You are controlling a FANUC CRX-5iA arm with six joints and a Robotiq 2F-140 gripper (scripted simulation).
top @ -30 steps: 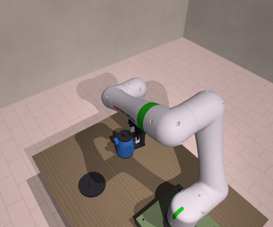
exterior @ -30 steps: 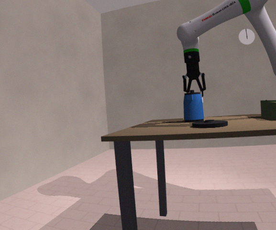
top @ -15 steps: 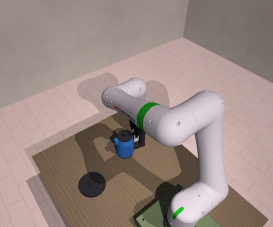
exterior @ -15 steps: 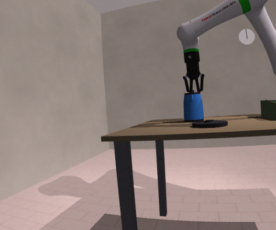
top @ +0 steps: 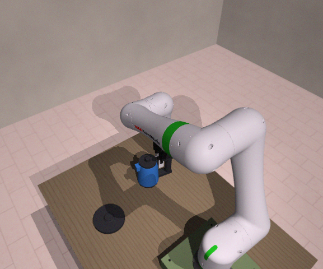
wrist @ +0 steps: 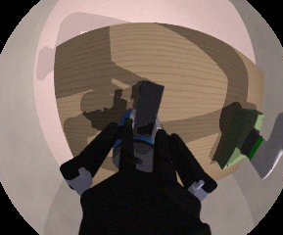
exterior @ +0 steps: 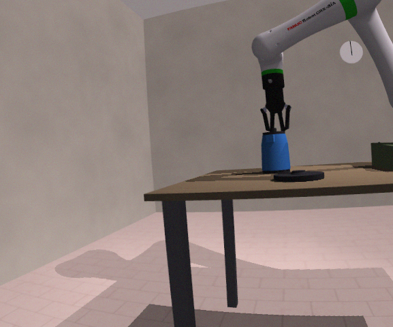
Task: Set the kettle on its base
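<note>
Right now my hand is 40 mm above the blue kettle, 30 mm to the right of it and 10 mm short of it. The rest, counted from my hand: round black base: 350 mm to the left, 120 mm below, 80 mm behind.
</note>
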